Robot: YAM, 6 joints.
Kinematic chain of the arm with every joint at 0, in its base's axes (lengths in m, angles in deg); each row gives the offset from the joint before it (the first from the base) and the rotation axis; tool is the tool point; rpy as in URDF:
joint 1: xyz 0 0 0.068 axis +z
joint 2: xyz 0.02 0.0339 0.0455 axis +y
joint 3: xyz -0.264 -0.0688 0 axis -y
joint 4: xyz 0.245 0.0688 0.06 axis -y
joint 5: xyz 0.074 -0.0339 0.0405 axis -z
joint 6: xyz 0.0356 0 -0.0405 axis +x
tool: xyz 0 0 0 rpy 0 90 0
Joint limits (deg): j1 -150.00..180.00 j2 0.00..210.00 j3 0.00..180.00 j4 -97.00..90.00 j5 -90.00..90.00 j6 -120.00..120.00
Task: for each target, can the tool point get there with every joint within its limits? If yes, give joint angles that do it. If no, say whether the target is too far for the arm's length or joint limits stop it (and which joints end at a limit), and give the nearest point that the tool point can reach.
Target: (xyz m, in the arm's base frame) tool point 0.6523 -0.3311 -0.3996
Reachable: no: too far | nearest point 0.4750 -0.2411 -0.2427 | short by 0.253 m
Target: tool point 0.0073 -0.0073 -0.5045
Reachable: no: joint limits stop it (at a limit: joint 2) | nearest point 0.0632 -0.0632 -0.3434 | short by 0.179 m
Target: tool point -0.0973 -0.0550 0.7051
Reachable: yes | joints 39.39 63.36 139.71 19.86 -32.70 23.69
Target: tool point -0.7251 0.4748 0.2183
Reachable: no: too far | nearest point -0.5363 0.3512 0.1904 | short by 0.227 m
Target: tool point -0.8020 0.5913 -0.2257
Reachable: no: too far | nearest point -0.4919 0.3627 -0.0919 | short by 0.408 m
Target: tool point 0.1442 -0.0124 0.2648
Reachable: yes | joints -14.62 41.75 38.35 -40.95 -43.32 29.56
